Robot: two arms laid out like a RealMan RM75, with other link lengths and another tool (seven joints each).
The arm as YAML. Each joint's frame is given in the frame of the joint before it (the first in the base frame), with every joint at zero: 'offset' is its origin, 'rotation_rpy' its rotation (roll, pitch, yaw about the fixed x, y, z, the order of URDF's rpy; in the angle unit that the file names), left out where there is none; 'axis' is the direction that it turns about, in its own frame. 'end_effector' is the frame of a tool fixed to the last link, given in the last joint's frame.
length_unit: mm
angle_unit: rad
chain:
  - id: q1
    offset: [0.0, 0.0, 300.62]
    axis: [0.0, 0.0, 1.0]
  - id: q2
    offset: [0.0, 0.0, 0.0]
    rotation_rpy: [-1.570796, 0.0, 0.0]
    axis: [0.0, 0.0, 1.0]
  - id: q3
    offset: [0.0, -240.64, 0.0]
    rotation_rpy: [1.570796, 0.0, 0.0]
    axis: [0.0, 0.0, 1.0]
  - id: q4
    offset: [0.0, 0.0, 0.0]
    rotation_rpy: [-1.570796, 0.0, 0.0]
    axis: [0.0, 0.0, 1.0]
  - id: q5
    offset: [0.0, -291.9, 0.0]
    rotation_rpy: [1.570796, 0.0, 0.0]
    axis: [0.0, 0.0, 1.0]
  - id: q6
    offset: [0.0, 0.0, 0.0]
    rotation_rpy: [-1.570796, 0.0, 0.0]
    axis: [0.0, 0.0, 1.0]
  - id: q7
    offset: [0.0, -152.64, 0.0]
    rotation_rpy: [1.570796, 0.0, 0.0]
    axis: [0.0, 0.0, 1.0]
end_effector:
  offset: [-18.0, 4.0, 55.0]
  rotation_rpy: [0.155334, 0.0, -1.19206]
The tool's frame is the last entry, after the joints.
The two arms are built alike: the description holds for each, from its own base.
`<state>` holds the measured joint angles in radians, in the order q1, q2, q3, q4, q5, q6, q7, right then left.
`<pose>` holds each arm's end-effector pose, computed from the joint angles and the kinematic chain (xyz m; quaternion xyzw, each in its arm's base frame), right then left.
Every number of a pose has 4 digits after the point. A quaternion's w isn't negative.
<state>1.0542 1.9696 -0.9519 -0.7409 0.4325 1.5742 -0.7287 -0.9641 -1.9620 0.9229 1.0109 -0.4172 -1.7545 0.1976</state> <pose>0.1591 0.5125 0.0344 -0.9547 -0.2103 -0.1952 0.0794 -0.1664 0.4695 0.0988 -0.2895 -0.9219 0.0730 0.2471</pose>
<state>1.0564 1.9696 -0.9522 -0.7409 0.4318 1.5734 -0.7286 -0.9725 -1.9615 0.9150 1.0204 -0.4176 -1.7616 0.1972</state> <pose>0.1581 0.5130 0.0344 -0.9543 -0.2115 -0.1956 0.0798 -0.1608 0.4708 0.1018 -0.2933 -0.9213 0.0691 0.2458</pose>
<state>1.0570 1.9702 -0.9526 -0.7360 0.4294 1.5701 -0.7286 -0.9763 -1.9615 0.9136 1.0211 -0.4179 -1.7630 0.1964</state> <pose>0.1593 0.5129 0.0333 -0.9543 -0.2108 -0.1967 0.0791 -0.1589 0.4713 0.1020 -0.2945 -0.9211 0.0685 0.2453</pose>
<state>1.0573 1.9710 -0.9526 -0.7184 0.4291 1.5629 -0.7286 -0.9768 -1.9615 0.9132 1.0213 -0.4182 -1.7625 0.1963</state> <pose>0.1631 0.5115 0.0293 -0.9556 -0.2066 -0.1962 0.0754 -0.1586 0.4715 0.1021 -0.2947 -0.9211 0.0679 0.2451</pose>
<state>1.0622 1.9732 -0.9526 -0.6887 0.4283 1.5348 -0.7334 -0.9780 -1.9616 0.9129 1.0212 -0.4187 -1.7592 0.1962</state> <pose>0.1671 0.5127 0.0226 -0.9557 -0.2056 -0.1962 0.0763 -0.1579 0.4723 0.1020 -0.2955 -0.9210 0.0661 0.2452</pose>
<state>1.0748 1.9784 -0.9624 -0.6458 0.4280 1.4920 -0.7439 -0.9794 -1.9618 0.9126 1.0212 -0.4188 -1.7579 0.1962</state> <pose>0.1698 0.5143 0.0109 -0.9540 -0.2115 -0.1984 0.0757 -0.1572 0.4728 0.1020 -0.2962 -0.9208 0.0653 0.2452</pose>
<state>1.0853 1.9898 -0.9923 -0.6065 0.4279 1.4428 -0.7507 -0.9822 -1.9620 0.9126 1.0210 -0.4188 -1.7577 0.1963</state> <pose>0.1728 0.5142 -0.0046 -0.9502 -0.2222 -0.2062 0.0723 -0.1559 0.4732 0.1018 -0.2976 -0.9204 0.0650 0.2452</pose>
